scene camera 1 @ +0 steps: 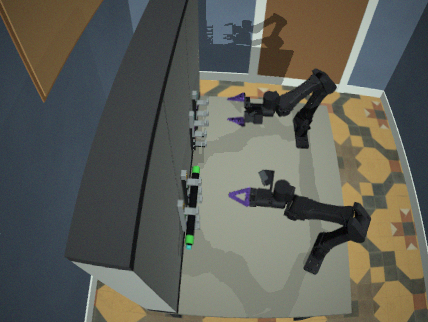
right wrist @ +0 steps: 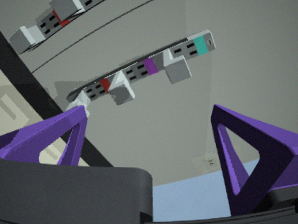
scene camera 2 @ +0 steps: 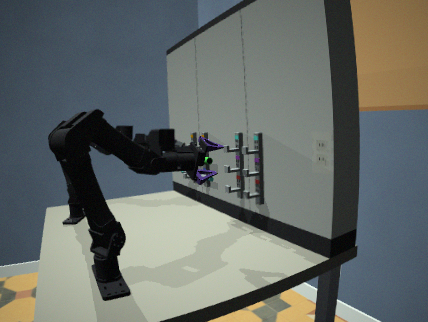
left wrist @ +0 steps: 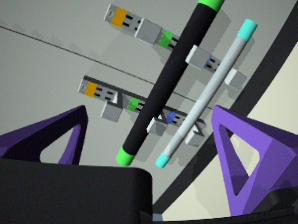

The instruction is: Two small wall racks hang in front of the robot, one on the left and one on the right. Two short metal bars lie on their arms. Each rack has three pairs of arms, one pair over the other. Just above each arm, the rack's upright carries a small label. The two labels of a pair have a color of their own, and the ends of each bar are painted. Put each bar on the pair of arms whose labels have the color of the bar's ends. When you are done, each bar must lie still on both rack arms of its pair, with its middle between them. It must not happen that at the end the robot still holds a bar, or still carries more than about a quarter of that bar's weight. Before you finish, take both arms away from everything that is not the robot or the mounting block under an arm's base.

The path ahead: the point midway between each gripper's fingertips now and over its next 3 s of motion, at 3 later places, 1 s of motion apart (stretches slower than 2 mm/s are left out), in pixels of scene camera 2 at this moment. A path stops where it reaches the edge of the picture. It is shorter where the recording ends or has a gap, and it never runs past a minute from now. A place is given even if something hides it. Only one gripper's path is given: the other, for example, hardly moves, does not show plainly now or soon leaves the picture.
My right gripper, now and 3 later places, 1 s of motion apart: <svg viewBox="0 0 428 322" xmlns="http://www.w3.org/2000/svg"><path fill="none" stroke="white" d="M219 159L217 169L215 171L212 174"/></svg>
